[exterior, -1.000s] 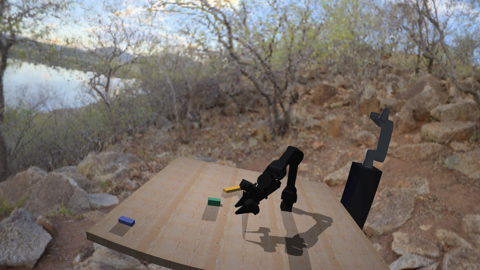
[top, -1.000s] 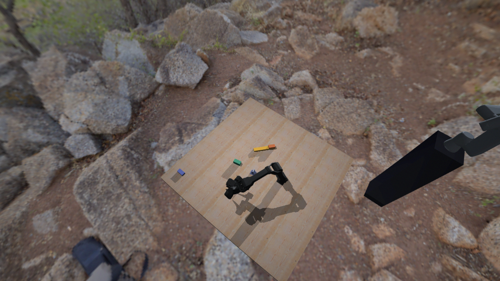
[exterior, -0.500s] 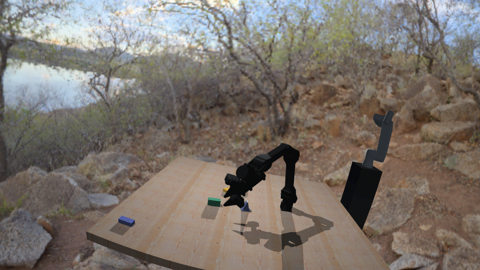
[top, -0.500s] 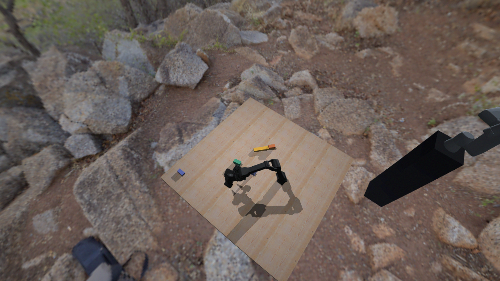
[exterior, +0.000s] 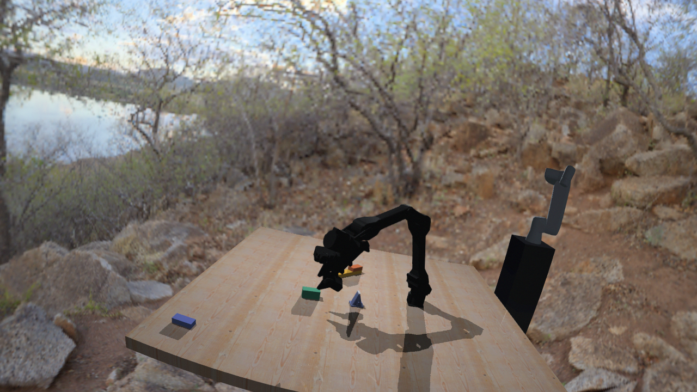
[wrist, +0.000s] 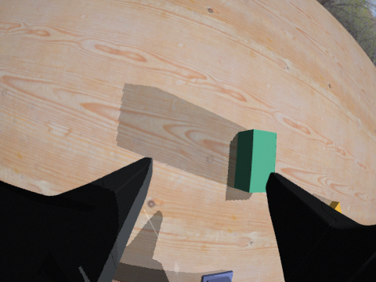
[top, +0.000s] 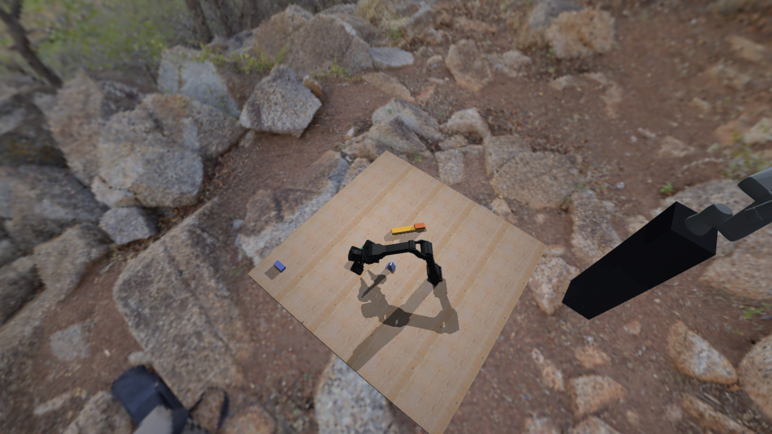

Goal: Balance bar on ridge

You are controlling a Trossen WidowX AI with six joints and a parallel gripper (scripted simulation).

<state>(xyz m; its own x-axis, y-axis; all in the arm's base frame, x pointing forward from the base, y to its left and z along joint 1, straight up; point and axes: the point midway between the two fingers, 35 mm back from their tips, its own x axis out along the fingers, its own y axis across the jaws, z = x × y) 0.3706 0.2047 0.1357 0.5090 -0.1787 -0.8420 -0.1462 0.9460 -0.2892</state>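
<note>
Right now my gripper tip is 9 cm to the left of the green block, 9 cm above it and 3 cm short of it. The rest, counted from my gripper tip: flat blue block: 35 cm ahead, 30 cm to the left, 10 cm below.
</note>
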